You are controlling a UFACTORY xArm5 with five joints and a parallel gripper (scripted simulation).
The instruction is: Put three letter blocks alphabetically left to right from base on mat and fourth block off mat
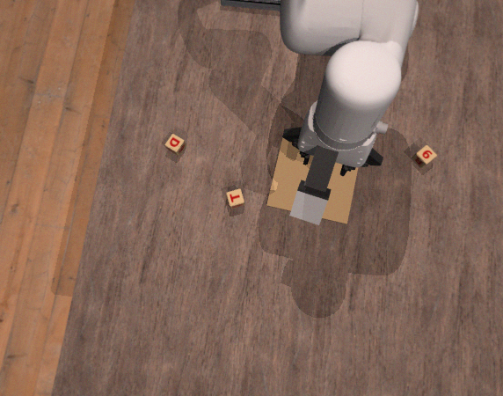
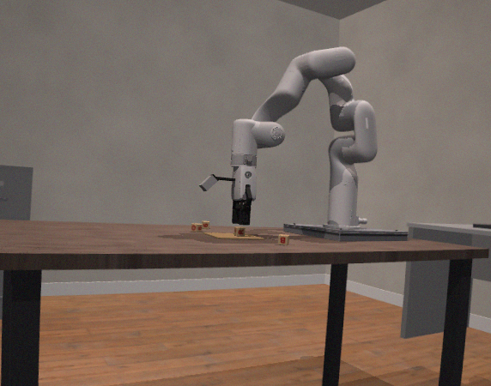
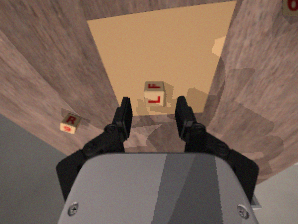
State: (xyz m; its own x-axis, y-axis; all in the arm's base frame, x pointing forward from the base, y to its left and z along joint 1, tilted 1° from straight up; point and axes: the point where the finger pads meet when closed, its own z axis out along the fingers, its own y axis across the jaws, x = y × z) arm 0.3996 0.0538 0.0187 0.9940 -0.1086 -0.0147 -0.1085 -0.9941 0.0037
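My hand is 50 mm above the tan mat, 20 mm short of it and 10 mm to the left of it.
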